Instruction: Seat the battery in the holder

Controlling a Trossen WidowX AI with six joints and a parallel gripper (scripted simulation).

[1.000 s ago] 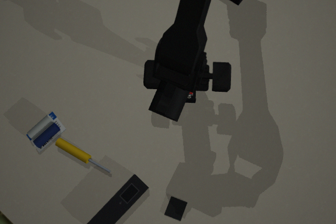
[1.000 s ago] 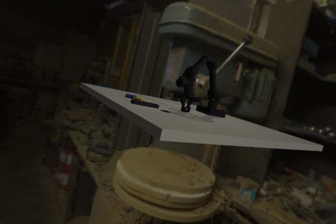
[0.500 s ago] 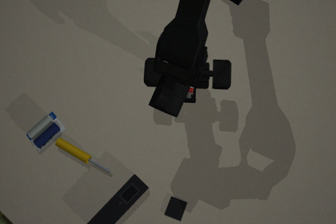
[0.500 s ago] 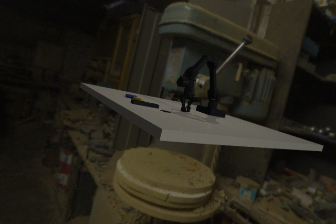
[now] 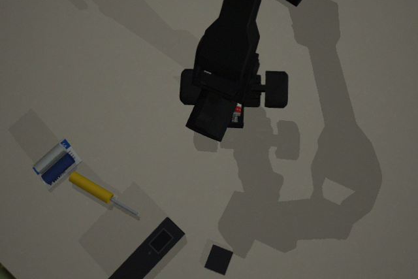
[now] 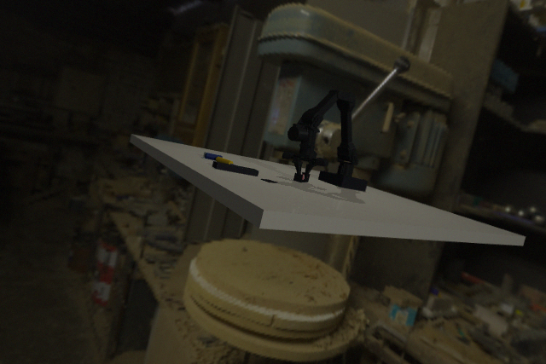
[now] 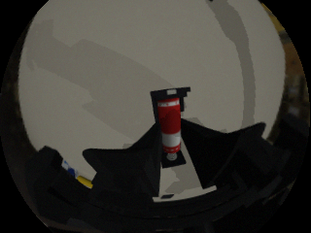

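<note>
Right now the red-and-white battery is 1 cm above my gripper tip. The rest, counted from my gripper tip: yellow-handled screwdriver: 31 cm ahead, 5 cm to the right; then small black block: 25 cm ahead, 19 cm to the left, 1 cm below; then long black slab: 33 cm ahead, 9 cm to the left, 1 cm above.
</note>
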